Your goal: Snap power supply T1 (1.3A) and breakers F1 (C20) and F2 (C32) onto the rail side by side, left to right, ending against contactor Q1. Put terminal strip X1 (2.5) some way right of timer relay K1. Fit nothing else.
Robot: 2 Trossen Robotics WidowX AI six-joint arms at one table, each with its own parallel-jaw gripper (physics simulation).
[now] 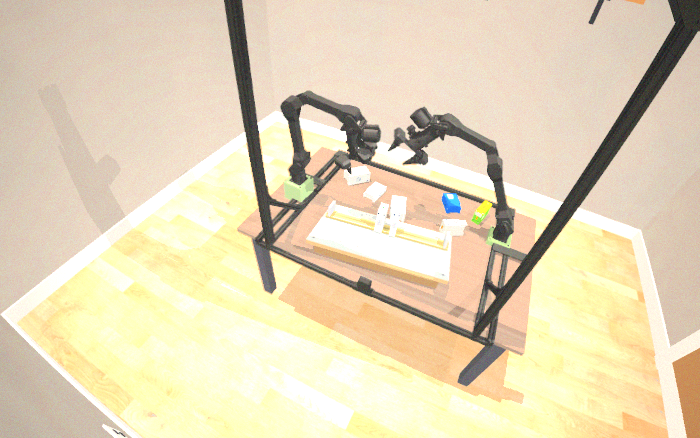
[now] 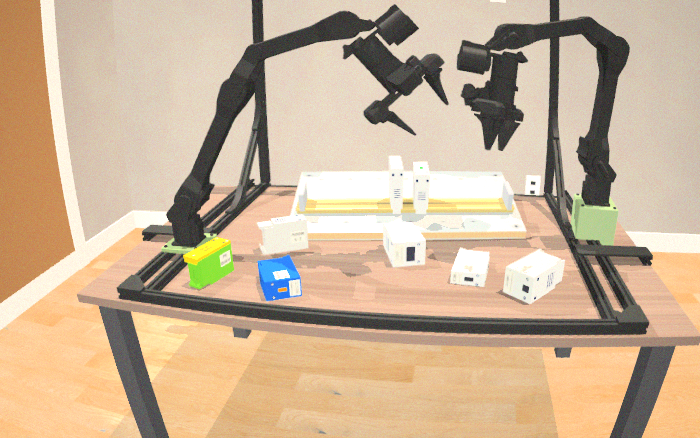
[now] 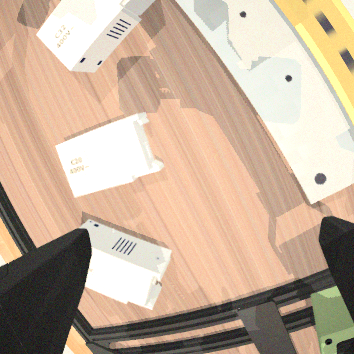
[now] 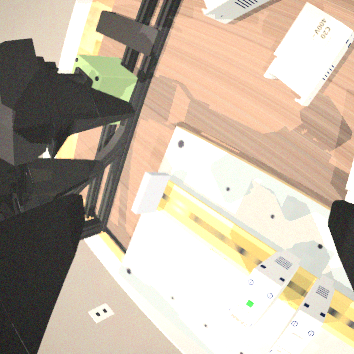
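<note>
My left gripper: open, holds nothing; visible in image 1, image 3 and image 4. My right gripper: open, holds nothing; visible in image 1 and image 4. Also seen: a blue module, a green-yellow module, a white box, a yellow rail, a white baseplate.
</note>
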